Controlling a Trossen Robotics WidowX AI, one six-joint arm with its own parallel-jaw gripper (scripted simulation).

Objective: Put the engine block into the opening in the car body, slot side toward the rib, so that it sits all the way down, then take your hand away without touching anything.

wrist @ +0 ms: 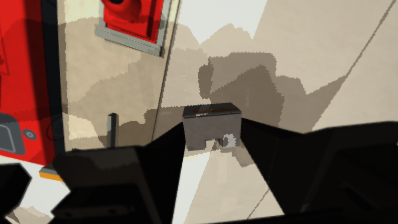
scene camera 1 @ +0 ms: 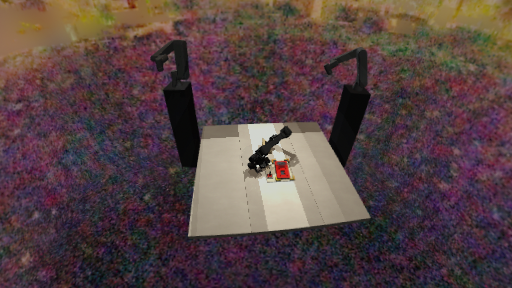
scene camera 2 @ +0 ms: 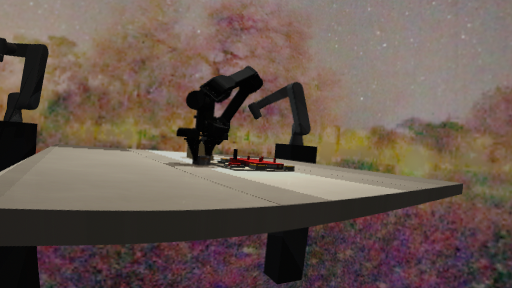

Note:
The gripper (scene camera 2: 201, 160) carries an engine block (wrist: 222, 121).
The gripper also shows in the wrist view (wrist: 210, 123).

